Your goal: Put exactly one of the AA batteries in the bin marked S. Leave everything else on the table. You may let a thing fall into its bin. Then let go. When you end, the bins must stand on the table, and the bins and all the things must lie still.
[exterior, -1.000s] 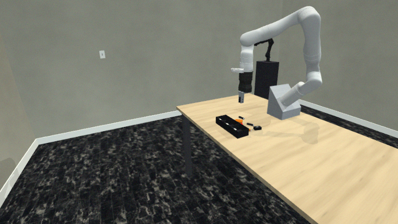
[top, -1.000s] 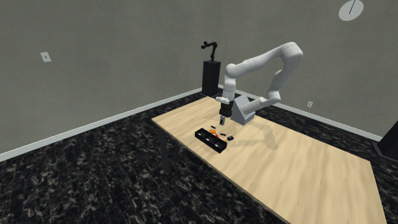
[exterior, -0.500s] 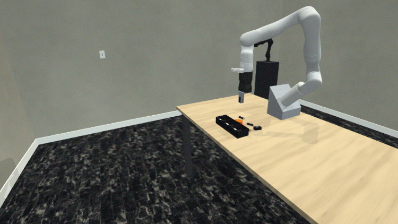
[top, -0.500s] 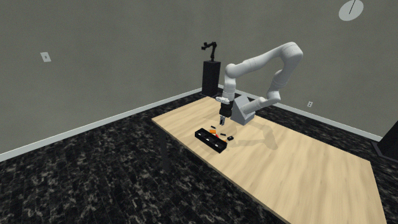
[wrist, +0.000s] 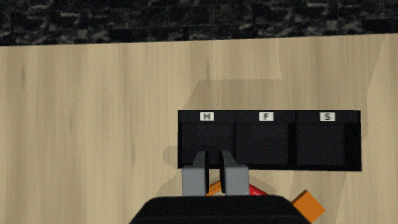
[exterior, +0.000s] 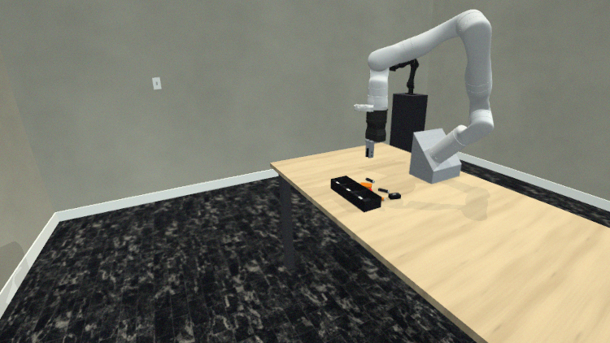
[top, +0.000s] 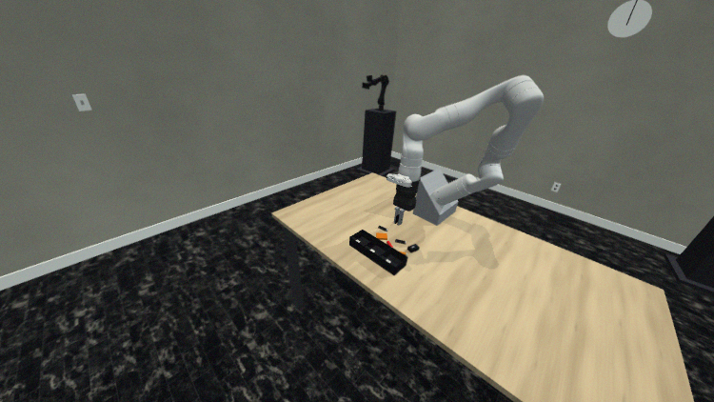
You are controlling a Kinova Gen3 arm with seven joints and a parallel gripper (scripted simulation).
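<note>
My hand is 14 cm past the short dark stick, 4 cm to the left of it and 21 cm above it. From my hand the other things lie so: red AA battery 9 cm behind, 6 cm to the right, 21 cm below; orange AA battery 7 cm behind, 21 cm below; black bin marked S 8 cm to the right, 20 cm below.
</note>
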